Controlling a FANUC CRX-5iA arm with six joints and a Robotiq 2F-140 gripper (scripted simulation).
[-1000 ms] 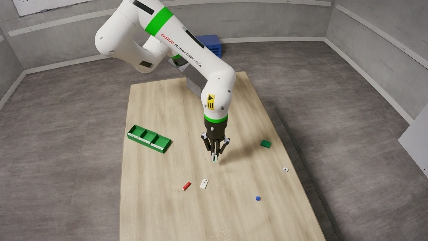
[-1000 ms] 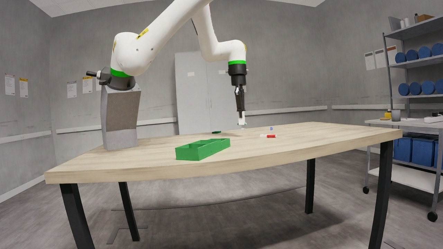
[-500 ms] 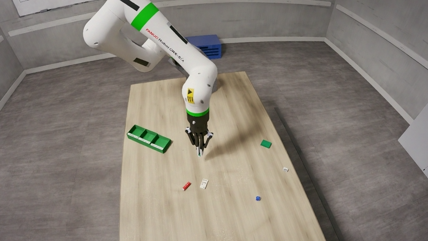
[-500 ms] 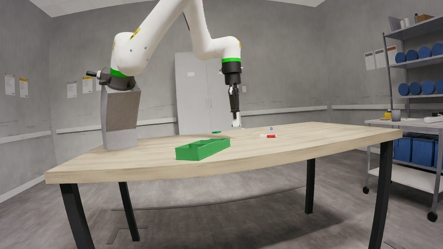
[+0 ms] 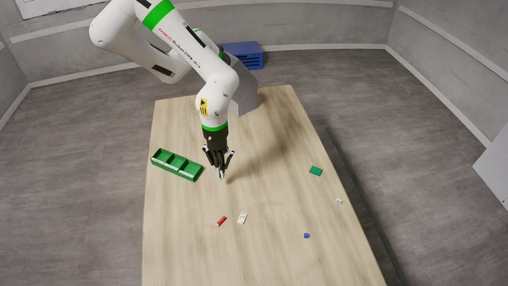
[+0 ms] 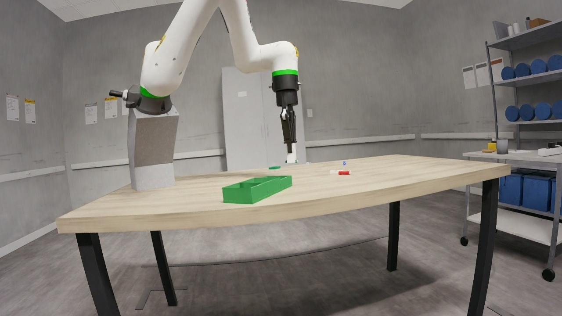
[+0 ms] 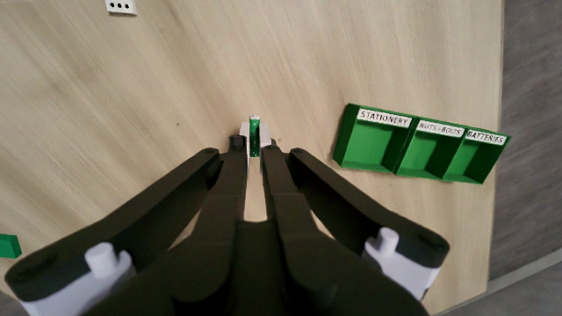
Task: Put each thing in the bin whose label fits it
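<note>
The green three-compartment bin lies 20 cm to the right of my hand, 16 cm behind it and 7 cm below it. The rest, counted from my hand: white domino (19 cm ahead, 9 cm below, 4 cm to the left); then green battery (3 cm below); then red stick-like piece (18 cm ahead, 9 cm below, 4 cm to the right).
</note>
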